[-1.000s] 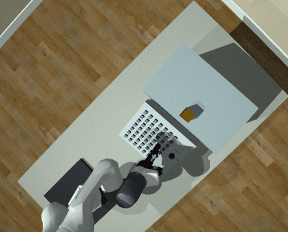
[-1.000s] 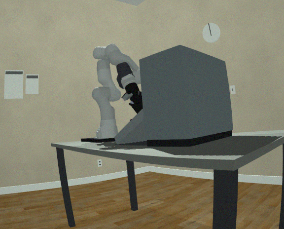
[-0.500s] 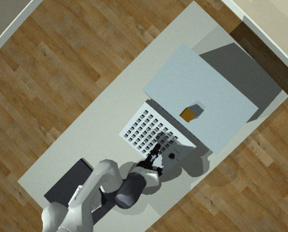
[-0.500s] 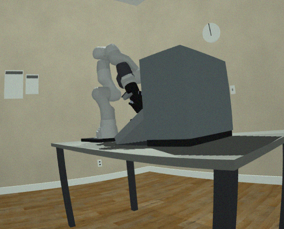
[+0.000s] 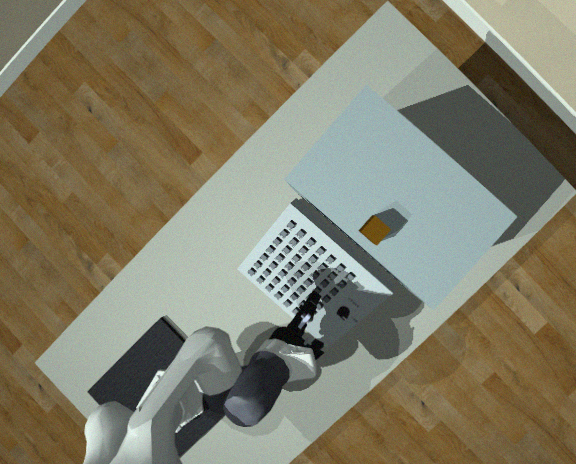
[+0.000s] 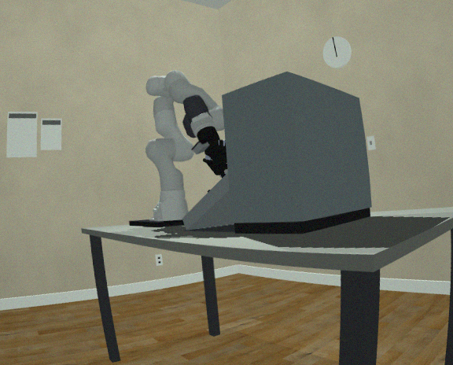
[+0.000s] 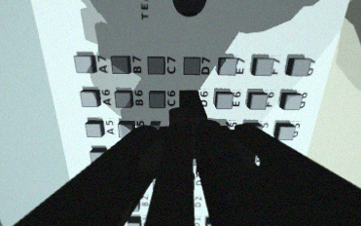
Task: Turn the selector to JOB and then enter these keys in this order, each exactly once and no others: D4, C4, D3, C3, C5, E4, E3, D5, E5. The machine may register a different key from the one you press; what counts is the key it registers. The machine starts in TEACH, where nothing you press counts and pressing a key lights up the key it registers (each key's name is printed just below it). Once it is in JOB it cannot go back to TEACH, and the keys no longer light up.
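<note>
Right now the key D6 is 20 mm ahead of my hand and 50 mm below it. The rest, counted from my hand: D5 key: 20 mm ahead, 40 mm to the left, 50 mm below; key C5: 50 mm ahead, 40 mm to the left, 40 mm below; key D4: 20 mm ahead, 70 mm to the left, 50 mm below.
</note>
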